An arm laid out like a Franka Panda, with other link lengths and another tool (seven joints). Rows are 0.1 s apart.
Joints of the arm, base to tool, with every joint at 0 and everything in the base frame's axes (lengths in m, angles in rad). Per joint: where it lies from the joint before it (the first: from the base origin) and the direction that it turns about. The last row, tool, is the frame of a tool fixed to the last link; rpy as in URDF.
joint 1: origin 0 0 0.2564 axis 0 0 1
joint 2: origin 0 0 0 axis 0 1 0
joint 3: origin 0 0 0.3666 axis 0 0 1
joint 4: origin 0.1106 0 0 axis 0 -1 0
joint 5: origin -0.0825 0 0.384 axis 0 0 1
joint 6: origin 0 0 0 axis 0 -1 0
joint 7: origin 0.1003 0 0 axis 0 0 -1
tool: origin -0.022 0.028 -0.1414 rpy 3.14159 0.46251 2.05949
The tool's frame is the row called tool.
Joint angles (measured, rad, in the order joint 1, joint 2, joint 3, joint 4, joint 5, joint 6, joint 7), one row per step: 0.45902, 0.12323, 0.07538, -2.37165, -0.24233, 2.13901, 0.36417; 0.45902, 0.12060, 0.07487, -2.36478, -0.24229, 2.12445, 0.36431; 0.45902, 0.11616, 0.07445, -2.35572, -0.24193, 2.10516, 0.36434; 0.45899, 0.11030, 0.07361, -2.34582, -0.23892, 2.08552, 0.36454; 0.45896, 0.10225, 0.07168, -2.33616, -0.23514, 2.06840, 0.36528; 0.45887, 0.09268, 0.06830, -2.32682, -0.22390, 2.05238, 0.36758; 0.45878, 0.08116, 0.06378, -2.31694, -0.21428, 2.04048, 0.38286
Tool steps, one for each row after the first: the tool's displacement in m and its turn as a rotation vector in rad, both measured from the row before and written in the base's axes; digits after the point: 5 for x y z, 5 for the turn. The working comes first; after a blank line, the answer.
Tool pose at each row, in the base's axes (x y z in m, rotation vector in rad; the steps are taken from these numbers as rounded here): 0.40649, 0.25964, 0.18273, 0.85299, 2.52431, -0.75877; 0.40756, 0.25934, 0.18578, 0.85453, 2.52284, -0.76711; 0.40890, 0.25907, 0.19030, 0.85673, 2.52073, -0.77694; 0.41055, 0.25898, 0.19585, 0.86347, 2.51847, -0.78441; 0.41271, 0.25877, 0.20250, 0.87418, 2.51436, -0.78687; 0.41500, 0.25865, 0.20992, 0.89762, 2.51132, -0.78588; 0.41852, 0.25881, 0.21848, 0.93761, 2.49668, -0.78130

0.00107, -0.00030, 0.00305, -0.00499, 0.00244, -0.00273; 0.00134, -0.00027, 0.00452, -0.00595, 0.00260, -0.00349; 0.00165, -0.00009, 0.00555, -0.00372, 0.00169, -0.00624; 0.00216, -0.00021, 0.00665, -0.00090, -0.00185, -0.00806; 0.00229, -0.00012, 0.00742, 0.00426, -0.00172, -0.01641; 0.00352, 0.00016, 0.00856, 0.00473, -0.01177, -0.02755
